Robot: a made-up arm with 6 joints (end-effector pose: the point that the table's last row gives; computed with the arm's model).
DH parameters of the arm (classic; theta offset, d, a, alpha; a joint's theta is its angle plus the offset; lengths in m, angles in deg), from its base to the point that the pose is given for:
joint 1: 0 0.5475 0.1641 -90
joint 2: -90 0 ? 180
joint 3: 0 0 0.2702 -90
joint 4: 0 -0.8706 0 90
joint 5: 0 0 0 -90
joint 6: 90 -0.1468 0 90
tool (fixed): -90 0 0 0
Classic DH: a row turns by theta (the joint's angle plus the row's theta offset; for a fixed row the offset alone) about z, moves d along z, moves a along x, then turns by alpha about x.
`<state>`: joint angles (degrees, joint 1 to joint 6).
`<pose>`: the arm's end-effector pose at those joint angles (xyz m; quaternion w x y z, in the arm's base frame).
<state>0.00 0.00 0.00 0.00 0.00 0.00</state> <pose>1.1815 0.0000 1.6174 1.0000 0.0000 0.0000 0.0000</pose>
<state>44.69 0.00 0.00 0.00 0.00 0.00</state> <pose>0.8400 0.8309 1.6174 0.9249 0.0000 0.0000 0.3802</pose>
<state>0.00 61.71 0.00 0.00 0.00 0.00</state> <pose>1.5884 0.0000 0.1587 0.8585 0.0000 0.5129 0.0000</pose>
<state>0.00 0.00 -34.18 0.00 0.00 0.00</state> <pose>1.1576 0.0000 0.9992 0.9558 0.0000 0.2939 0.0000</pose>
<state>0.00 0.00 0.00 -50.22 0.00 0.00</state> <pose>1.1815 0.0000 1.6174 0.9055 0.4244 0.0000 0.0000</pose>
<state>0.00 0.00 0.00 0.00 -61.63 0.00</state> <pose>1.1045 0.0000 1.4882 0.8588 0.0000 0.5123 0.0000</pose>
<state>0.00 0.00 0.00 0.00 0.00 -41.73</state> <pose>1.1815 0.0000 1.6174 0.9344 0.3562 0.0000 0.0000</pose>
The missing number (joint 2, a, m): 0.7997
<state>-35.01 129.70 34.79 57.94 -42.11 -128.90</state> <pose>0.6997 -0.5920 -0.9579 0.3121 0.2614 0.4894 -0.7712</pose>
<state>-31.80 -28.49 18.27 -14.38 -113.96 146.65</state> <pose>0.2182 -0.0961 1.9372 0.4011 -0.7448 0.2531 0.4694</pose>
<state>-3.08 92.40 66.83 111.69 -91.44 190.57</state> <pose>1.8751 -0.2375 0.4325 0.7044 0.2171 -0.4099 -0.5373</pose>
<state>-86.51 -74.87 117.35 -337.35 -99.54 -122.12</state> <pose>-0.1412 1.4001 0.4436 0.5238 0.1875 -0.7801 0.2863</pose>
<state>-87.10 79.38 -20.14 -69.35 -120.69 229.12</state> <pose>0.1706 -1.0338 -0.1272 0.9078 -0.2688 -0.3185 0.0462</pose>
